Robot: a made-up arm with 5 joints.
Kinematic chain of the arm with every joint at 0, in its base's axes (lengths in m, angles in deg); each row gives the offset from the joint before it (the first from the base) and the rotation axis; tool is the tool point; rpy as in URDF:
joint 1: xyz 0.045 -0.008 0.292 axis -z
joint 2: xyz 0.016 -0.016 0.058 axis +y
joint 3: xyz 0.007 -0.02 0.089 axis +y
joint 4: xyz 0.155 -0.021 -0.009 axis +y
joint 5: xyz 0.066 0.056 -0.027 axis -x
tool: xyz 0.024 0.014 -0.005 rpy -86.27 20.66 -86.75
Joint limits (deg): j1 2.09..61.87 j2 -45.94..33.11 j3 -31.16..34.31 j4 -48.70..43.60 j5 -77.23..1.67
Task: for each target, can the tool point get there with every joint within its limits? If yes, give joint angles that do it. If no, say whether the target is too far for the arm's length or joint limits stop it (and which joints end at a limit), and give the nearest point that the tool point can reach.
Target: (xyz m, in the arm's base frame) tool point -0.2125 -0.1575 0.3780
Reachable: no: joint limits stop it (at a limit: joint 1, joint 2, joint 3, joint 4, joint 5) | nearest point 0.1357 -0.1628 0.3794 | short by 0.348 m
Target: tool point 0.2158 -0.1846 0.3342
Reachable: yes | joints 49.16 -1.47 28.87 -29.69 -10.80
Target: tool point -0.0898 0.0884 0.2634
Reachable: no: joint limits stop it (at a limit: joint 1, joint 2, joint 3, joint 4, joint 5) | nearest point 0.1046 0.0027 0.2018 | short by 0.221 m
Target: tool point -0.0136 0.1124 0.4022
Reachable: no: joint limits stop it (at a limit: joint 1, joint 2, joint 3, joint 4, joint 5) | nearest point 0.1046 0.0027 0.2018 | short by 0.257 m
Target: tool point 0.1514 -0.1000 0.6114
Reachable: yes | joints 46.49 -34.11 -18.81 -8.25 -17.83
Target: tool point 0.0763 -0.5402 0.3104
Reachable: no: too far | nearest point 0.1966 -0.2768 0.3572 | short by 0.293 m
